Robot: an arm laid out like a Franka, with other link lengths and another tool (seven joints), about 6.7 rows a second.
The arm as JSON. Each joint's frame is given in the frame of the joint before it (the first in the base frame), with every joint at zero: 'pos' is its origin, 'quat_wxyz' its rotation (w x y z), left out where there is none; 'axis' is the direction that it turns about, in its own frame. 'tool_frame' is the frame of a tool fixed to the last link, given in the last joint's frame.
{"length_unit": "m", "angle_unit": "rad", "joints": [
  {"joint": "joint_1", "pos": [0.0, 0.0, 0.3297], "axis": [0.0, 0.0, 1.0]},
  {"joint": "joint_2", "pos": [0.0, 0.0, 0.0], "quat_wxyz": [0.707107, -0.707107, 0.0, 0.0], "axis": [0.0, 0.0, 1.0]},
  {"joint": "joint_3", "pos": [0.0, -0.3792, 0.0], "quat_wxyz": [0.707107, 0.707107, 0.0, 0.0], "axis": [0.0, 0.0, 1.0]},
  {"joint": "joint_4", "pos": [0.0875, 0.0, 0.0], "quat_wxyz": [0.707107, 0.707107, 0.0, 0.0], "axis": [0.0, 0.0, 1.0]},
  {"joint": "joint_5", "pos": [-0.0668, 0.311, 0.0], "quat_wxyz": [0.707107, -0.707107, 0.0, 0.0], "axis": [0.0, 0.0, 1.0]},
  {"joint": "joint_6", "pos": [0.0, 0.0, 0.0], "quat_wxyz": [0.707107, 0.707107, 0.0, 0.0], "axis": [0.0, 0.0, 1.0]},
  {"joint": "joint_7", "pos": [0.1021, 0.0, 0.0], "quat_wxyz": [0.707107, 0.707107, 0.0, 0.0], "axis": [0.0, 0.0, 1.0]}
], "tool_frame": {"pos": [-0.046, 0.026, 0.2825], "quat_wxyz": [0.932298, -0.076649, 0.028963, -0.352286]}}
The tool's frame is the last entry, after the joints.
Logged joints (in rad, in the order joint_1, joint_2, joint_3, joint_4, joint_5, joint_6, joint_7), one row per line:
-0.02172, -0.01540, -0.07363, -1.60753, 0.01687, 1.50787, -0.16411
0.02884, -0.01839, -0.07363, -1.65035, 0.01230, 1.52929, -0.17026
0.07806, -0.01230, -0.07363, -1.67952, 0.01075, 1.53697, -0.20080
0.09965, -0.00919, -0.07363, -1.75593, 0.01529, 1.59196, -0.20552
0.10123, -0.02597, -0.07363, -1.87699, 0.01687, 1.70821, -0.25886
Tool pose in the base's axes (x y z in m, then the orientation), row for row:
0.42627, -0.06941, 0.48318, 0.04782, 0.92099, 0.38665, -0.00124
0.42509, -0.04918, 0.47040, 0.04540, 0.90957, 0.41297, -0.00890
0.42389, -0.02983, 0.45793, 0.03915, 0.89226, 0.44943, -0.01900
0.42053, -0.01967, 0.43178, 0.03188, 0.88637, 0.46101, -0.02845
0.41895, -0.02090, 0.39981, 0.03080, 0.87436, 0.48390, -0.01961
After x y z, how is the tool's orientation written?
As a quaternion, w x y z.
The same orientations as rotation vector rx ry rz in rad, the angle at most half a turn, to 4 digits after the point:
2.8085, 1.1790, -0.0038
2.7777, 1.2612, -0.0272
2.7353, 1.3778, -0.0582
2.7295, 1.4196, -0.0876
2.6943, 1.4911, -0.0604

